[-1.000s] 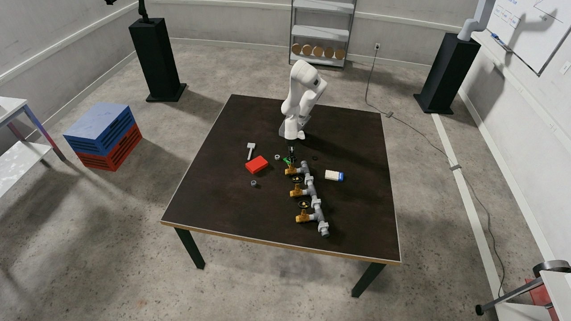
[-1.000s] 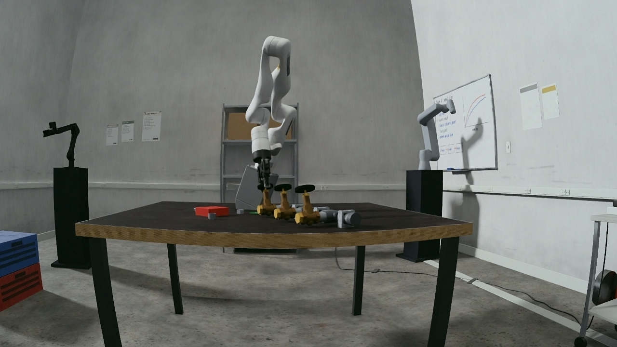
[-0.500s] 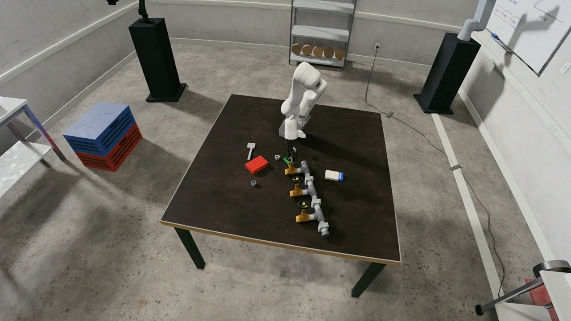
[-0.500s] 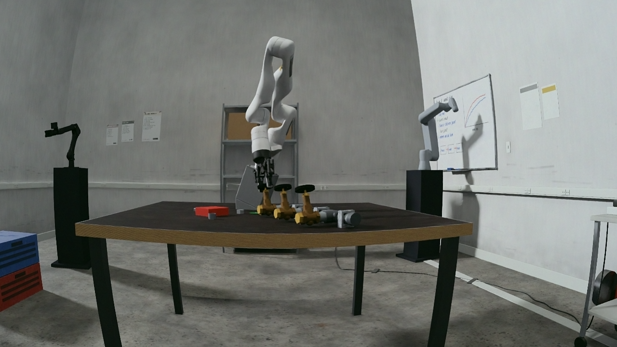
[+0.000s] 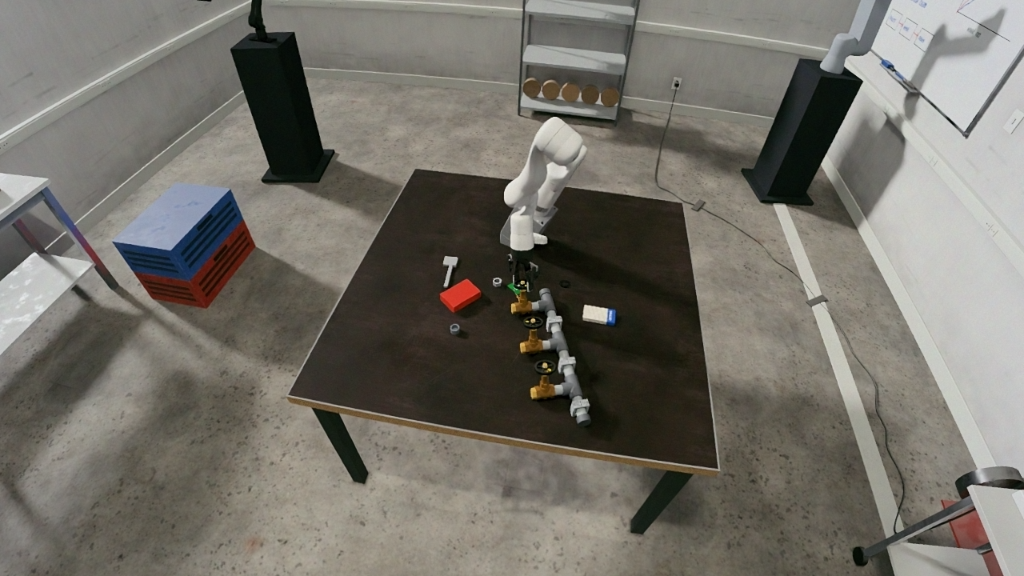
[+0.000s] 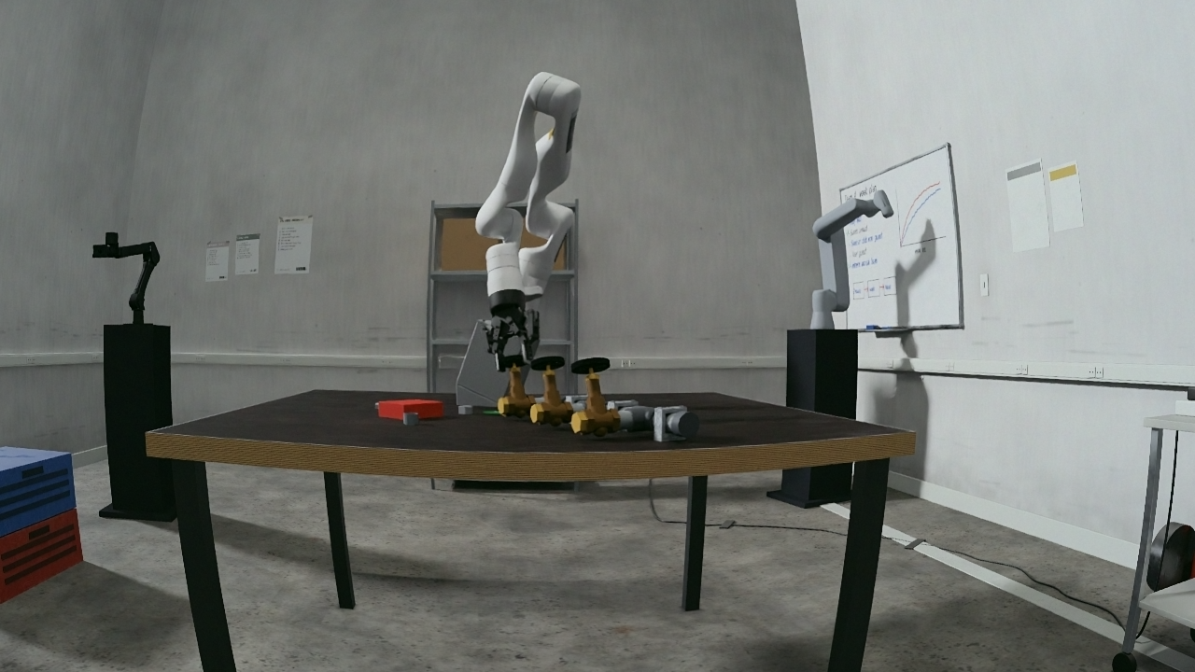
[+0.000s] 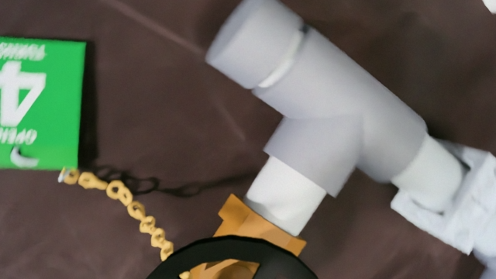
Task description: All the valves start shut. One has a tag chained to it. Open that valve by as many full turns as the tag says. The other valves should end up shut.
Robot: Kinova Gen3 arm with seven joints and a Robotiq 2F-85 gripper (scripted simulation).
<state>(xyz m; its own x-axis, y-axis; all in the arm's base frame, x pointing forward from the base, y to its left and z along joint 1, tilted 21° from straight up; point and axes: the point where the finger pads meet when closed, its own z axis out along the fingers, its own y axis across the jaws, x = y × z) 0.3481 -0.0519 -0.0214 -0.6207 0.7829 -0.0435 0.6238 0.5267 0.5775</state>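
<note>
My hand is 110 mm above the green tag, 90 mm past it and 20 mm to the left of it. Round my hand: white-and-blue box (270 mm to the left, 110 mm below, 40 mm ahead); red block (220 mm to the right, 100 mm below, 30 mm behind); small grey ring (220 mm to the right, 120 mm ahead, 110 mm below).
</note>
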